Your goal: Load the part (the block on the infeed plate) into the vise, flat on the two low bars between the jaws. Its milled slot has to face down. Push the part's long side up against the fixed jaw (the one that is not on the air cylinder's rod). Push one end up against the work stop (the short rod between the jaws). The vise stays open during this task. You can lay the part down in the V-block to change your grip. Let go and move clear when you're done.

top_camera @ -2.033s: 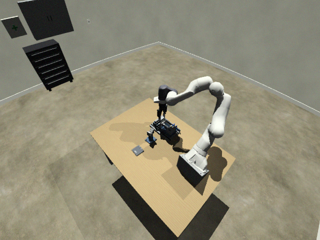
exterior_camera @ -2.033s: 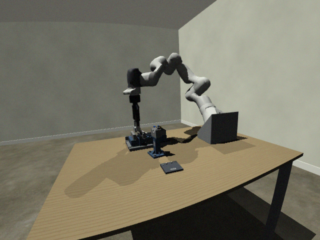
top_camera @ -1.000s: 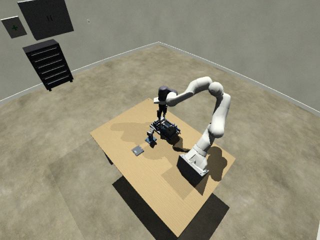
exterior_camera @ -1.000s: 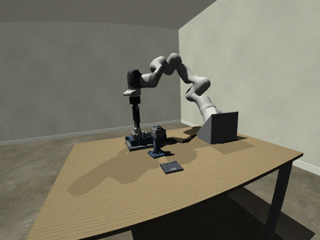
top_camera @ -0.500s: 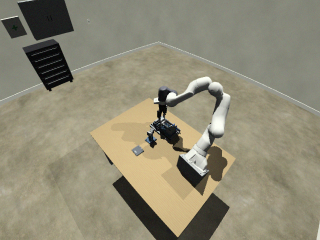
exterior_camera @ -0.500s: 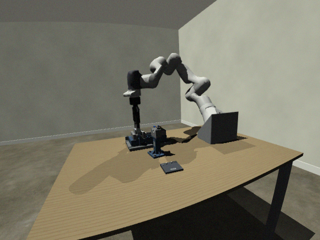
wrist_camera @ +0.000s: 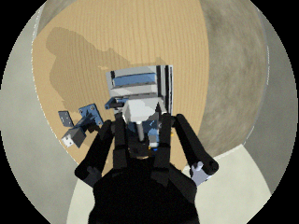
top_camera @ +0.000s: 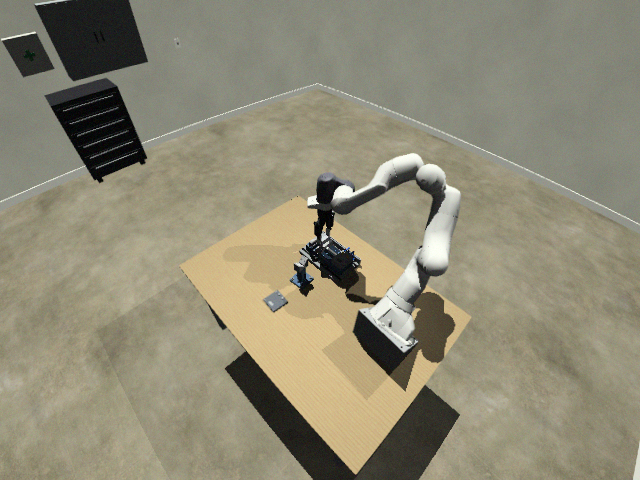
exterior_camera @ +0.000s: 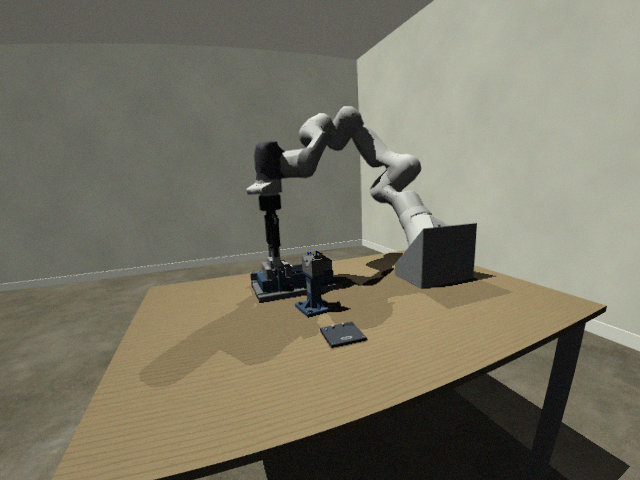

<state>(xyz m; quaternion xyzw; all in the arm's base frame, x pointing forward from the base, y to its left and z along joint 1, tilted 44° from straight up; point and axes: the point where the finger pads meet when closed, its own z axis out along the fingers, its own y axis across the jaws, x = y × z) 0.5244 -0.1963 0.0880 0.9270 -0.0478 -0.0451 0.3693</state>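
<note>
The part lies 3 cm below my hand.
</note>
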